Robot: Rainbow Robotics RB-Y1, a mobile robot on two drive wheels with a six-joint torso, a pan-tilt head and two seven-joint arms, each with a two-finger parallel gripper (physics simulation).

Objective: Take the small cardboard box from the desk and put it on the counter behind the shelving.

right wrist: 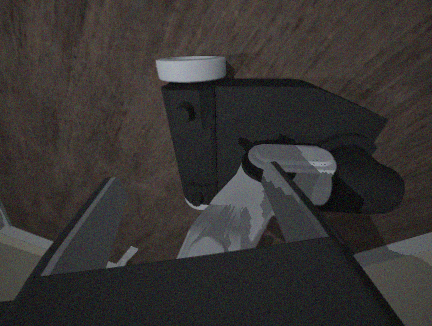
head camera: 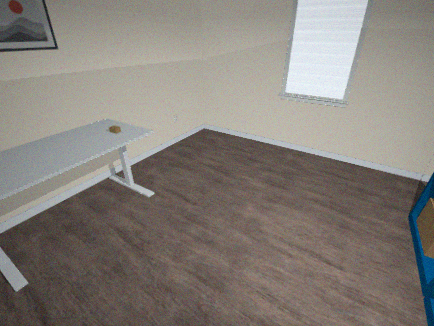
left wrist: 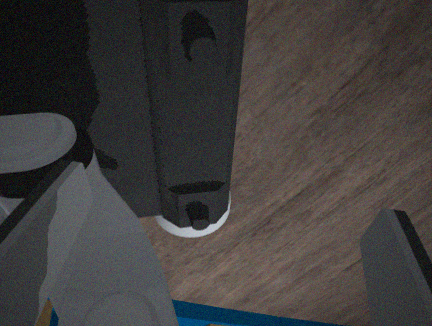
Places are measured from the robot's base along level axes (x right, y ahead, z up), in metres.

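Where they show: left gripper, between the fingertips: (left wrist: 226, 203); right gripper, between the fingertips: (right wrist: 195, 179).
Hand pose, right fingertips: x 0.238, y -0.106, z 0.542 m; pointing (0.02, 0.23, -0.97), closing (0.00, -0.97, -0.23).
Observation:
After its pixels a point has its place.
A small brown cardboard box (head camera: 115, 129) {x -0.798, y 1.858, z 0.760 m} sits near the far right end of the white desk (head camera: 55, 152) {x -1.165, y 1.482, z 0.720 m}, at the left in the head view. The blue shelving shows in part at the right edge of the head view (head camera: 417, 240) {x 1.780, y 0.912, z 0.067 m} and along the bottom of the left wrist view (left wrist: 225, 312) {x 1.209, y 0.167, z 0.022 m}. The counter does not show in these views. My left gripper (left wrist: 226, 203) {x -0.240, y -0.043, z 0.556 m} is open, its fingers wide apart above the floor beside the robot's base. My right gripper (right wrist: 195, 179) {x 0.238, y -0.105, z 0.542 m} is open and empty, with the base below it. Both are away from the box.
The desk's white legs (head camera: 126, 167) {x -0.824, y 1.979, z 0.273 m} have long feet (head camera: 142, 190) reaching over the wood floor (head camera: 260, 215) {x 0.558, y 1.409, z 0.000 m}. Behind are beige walls (head camera: 220, 95) {x 0.381, y 3.674, z 0.671 m} with a white baseboard, a bright window (head camera: 326, 47) {x 1.606, y 2.731, z 1.453 m} and a picture (head camera: 25, 27) {x -1.370, y 1.950, z 1.616 m}. A brown box (head camera: 427, 227) {x 1.811, y 0.922, z 0.204 m} stands in the shelving.

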